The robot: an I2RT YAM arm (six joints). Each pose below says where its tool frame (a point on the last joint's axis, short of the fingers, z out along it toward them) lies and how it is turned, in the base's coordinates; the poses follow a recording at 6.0 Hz.
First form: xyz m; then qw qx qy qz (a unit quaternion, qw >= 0).
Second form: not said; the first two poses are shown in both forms.
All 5 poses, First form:
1: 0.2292 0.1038 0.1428 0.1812 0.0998 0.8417 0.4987
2: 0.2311 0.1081 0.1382 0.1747 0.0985 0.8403 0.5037
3: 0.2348 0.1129 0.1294 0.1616 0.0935 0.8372 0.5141
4: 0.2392 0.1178 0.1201 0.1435 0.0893 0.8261 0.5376
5: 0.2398 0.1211 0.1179 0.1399 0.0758 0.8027 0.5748
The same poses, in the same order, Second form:
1: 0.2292 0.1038 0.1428 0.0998 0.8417 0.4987 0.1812
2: 0.2311 0.1081 0.1382 0.0985 0.8403 0.5037 0.1747
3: 0.2348 0.1129 0.1294 0.0935 0.8372 0.5141 0.1616
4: 0.2392 0.1178 0.1201 0.0893 0.8261 0.5376 0.1435
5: 0.2398 0.1211 0.1179 0.0758 0.8027 0.5748 0.1399
